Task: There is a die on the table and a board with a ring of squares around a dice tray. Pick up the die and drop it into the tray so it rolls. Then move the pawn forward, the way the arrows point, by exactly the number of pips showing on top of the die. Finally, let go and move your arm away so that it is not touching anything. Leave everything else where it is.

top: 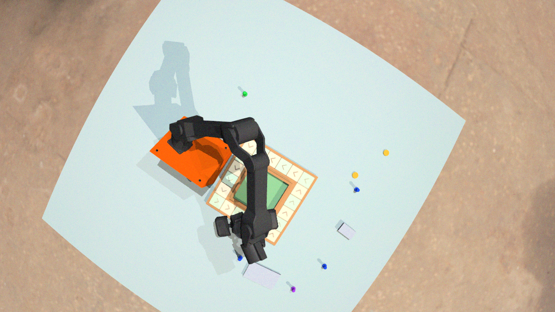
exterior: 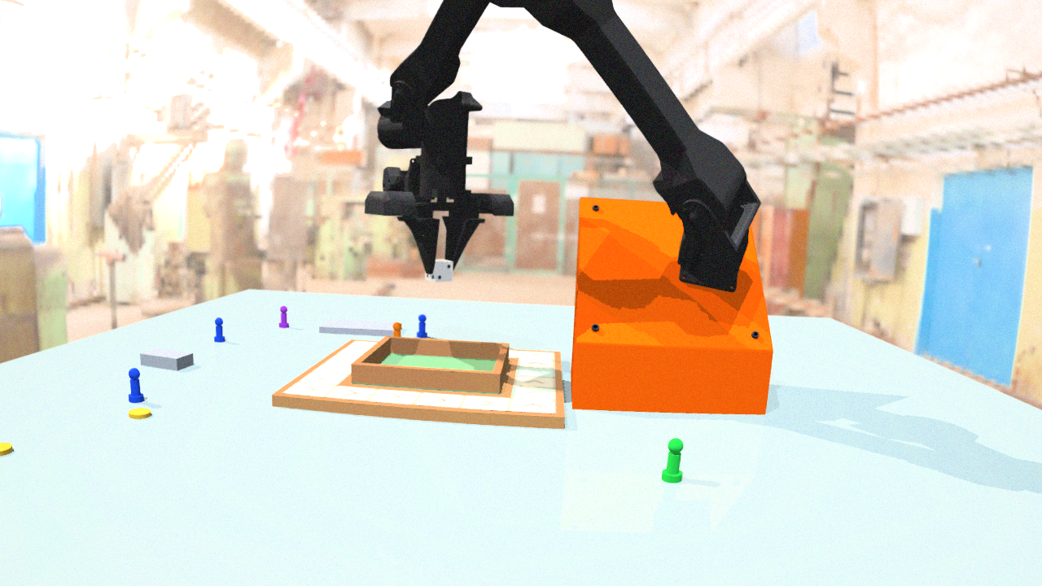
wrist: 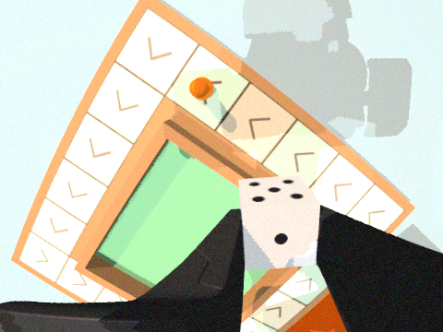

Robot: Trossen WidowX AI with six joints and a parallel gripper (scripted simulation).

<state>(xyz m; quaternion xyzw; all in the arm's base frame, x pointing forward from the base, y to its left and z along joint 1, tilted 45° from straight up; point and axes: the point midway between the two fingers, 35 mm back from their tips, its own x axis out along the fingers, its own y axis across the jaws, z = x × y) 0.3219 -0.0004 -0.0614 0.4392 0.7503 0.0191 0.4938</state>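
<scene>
The orange pawn is 6 cm ahead of my gripper tip, 1 cm to the right of it and 9 cm below it. Also, from my gripper tip: grey block: 18 cm ahead, 15 cm to the right, 11 cm below; green tray: 3 cm behind, 9 cm to the left, 11 cm below; white die: right at my gripper tip.
</scene>
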